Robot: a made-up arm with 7 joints. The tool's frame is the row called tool. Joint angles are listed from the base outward.
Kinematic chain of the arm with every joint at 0, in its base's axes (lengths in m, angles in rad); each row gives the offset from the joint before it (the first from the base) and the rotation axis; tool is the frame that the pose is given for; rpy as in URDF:
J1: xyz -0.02 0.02 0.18 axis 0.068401 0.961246 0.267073
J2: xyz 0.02 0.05 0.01 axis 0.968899 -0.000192 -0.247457
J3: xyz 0 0.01 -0.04 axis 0.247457 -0.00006 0.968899
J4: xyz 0 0.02 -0.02 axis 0.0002 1 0.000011
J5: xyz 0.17 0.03 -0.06 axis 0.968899 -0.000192 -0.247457
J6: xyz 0 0.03 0.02 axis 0.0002 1 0.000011
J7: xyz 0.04 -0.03 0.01 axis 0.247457 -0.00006 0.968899
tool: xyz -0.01 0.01 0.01 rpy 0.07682 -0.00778 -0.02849
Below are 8 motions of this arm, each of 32 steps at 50 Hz.
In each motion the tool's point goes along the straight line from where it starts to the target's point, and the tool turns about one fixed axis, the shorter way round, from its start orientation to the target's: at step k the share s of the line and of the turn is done. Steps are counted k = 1, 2, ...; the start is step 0. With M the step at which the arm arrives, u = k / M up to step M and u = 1 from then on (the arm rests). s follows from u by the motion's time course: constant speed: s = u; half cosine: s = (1 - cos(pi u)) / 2; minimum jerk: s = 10 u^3 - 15 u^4 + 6 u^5.
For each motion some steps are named. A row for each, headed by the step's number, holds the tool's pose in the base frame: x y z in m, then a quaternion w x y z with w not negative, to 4 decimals.
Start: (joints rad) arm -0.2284 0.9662 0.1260 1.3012 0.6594 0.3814 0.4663
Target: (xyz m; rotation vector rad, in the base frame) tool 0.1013 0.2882 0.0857 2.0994 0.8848 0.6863
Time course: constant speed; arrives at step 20
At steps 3, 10, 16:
3: 0.0924 0.2959 0.0872 0.4216 0.7405 0.4784 0.2121
10: 0.0961 0.2927 0.0866 0.4026 0.7756 0.4250 0.2359
16: 0.0992 0.2900 0.0860 0.3847 0.8027 0.3776 0.2553

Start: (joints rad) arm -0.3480 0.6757 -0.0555 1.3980 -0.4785 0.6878 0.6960
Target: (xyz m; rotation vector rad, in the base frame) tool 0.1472 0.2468 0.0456 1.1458 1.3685 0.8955
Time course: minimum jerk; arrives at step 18
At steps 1, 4, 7, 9, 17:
1: 0.0958 0.2767 0.0395 0.5181 0.3240 0.6695 0.4224
4: 0.0997 0.2744 0.0400 0.5205 0.3364 0.6633 0.4195
7: 0.1111 0.2678 0.0413 0.5271 0.3726 0.6441 0.4104
9: 0.1215 0.2617 0.0426 0.5323 0.4049 0.6257 0.4015
17: 0.1471 0.2468 0.0456 0.5416 0.4821 0.5763 0.3771

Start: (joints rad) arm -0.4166 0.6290 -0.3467 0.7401 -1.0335 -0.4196 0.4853
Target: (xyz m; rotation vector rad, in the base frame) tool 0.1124 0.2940 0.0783 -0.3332 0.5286 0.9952
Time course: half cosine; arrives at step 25
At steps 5, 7, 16, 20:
5: 0.2001 0.1995 0.1094 0.9345 -0.0084 0.0309 0.3545
7: 0.1918 0.2084 0.1064 0.9285 -0.0227 0.0521 0.3670
16: 0.1403 0.2640 0.0882 0.8738 -0.1109 0.1816 0.4373
20: 0.1217 0.2840 0.0816 0.8470 -0.1419 0.2270 0.4592

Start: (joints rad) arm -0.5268 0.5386 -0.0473 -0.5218 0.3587 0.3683 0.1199
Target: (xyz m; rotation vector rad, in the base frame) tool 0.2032 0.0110 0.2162 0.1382 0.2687 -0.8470
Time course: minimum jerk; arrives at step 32
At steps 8, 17, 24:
8: 0.1628 0.0488 0.3098 0.8629 0.3924 -0.3176 -0.0233
17: 0.1833 0.0296 0.2623 0.9371 0.2415 -0.0963 -0.2328
24: 0.1985 0.0154 0.2270 0.9188 0.1092 0.0772 -0.3715

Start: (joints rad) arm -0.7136 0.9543 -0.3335 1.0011 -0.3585 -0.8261 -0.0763
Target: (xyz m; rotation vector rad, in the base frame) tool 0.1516 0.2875 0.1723 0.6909 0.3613 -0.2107
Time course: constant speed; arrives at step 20
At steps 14, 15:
14: 0.1657 0.2637 0.1822 0.9269 0.3596 0.0517 -0.0939
15: 0.1634 0.2677 0.1806 0.9267 0.3561 0.0725 -0.0955

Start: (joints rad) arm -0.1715 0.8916 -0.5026 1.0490 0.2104 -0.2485 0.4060
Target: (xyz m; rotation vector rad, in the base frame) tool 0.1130 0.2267 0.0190 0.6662 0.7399 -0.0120
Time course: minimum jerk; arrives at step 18
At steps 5, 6, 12, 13, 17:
5: 0.1352 0.2142 0.0379 0.7464 0.6006 0.2707 -0.0938
6: 0.1332 0.2153 0.0363 0.7615 0.5785 0.2793 -0.0865
12: 0.1184 0.2237 0.0236 0.8551 0.3923 0.3378 -0.0276
13: 0.1165 0.2248 0.0219 0.8642 0.3666 0.3441 -0.0198
17: 0.1130 0.2267 0.0190 0.8785 0.3201 0.3547 -0.0059

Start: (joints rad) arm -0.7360 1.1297 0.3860 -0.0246 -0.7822 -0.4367 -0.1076
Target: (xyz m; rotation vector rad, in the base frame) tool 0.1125 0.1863 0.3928 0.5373 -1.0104 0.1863
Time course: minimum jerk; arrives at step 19
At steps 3, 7, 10, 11, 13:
3: 0.0918 0.1557 0.3940 0.7207 0.1882 -0.6667 -0.0263
7: 0.0968 0.1630 0.3937 0.7534 0.2054 -0.6246 0.0014
10: 0.1029 0.1721 0.3934 0.7893 0.2252 -0.5702 0.0351
11: 0.1049 0.1751 0.3932 0.8004 0.2316 -0.5510 0.0465
13: 0.1086 0.1805 0.3930 0.8187 0.2425 -0.5163 0.0665

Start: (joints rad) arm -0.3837 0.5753 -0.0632 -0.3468 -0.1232 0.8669 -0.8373
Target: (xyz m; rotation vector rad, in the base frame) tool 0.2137 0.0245 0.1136 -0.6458 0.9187 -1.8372
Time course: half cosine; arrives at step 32
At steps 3, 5, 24, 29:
3: 0.2240 0.0926 0.2605 0.8714 0.1071 0.1554 -0.4529
5: 0.2236 0.0900 0.2549 0.8625 0.0927 0.1659 -0.4691
24: 0.2152 0.0347 0.1356 0.5525 -0.2121 0.3513 -0.7255
29: 0.2139 0.0260 0.1168 0.4861 -0.2566 0.3723 -0.7478

